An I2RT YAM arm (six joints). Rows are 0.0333 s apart.
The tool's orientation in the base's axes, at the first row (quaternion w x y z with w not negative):
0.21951 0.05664 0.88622 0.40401
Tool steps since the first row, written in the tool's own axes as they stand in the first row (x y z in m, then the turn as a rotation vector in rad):
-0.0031 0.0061 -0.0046 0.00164 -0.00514 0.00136
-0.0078 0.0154 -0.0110 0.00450 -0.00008 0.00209
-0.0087 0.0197 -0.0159 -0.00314 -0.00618 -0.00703
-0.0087 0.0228 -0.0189 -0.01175 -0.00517 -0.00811
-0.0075 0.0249 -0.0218 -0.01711 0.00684 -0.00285
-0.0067 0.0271 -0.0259 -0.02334 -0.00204 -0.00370
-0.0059 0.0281 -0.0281 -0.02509 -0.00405 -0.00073
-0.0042 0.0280 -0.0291 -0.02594 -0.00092 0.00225
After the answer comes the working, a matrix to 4 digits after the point.
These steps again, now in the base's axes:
0.0003 0.0000 0.0082 -0.00048 -0.00203 -0.00516
0.0010 0.0005 0.0204 -0.00312 0.00264 -0.00281
-0.0006 -0.0003 0.0268 0.00024 -0.00985 0.00056
-0.0022 -0.0003 0.0308 0.00741 -0.01232 0.00488
-0.0047 -0.0005 0.0336 0.01359 -0.00216 0.01259
-0.0073 -0.0017 0.0373 0.01949 -0.01040 0.00864
-0.0091 -0.0023 0.0391 0.02251 -0.01018 0.00603
-0.0110 -0.0026 0.0390 0.02432 -0.00626 0.00692

The tool's axes in the first row as the columns of a matrix, in the base's axes (rounded; the answer above uses it unrounded):
-0.8972 -0.0770 0.4348
0.2778 0.6671 0.6912
-0.3433 0.7409 -0.5772

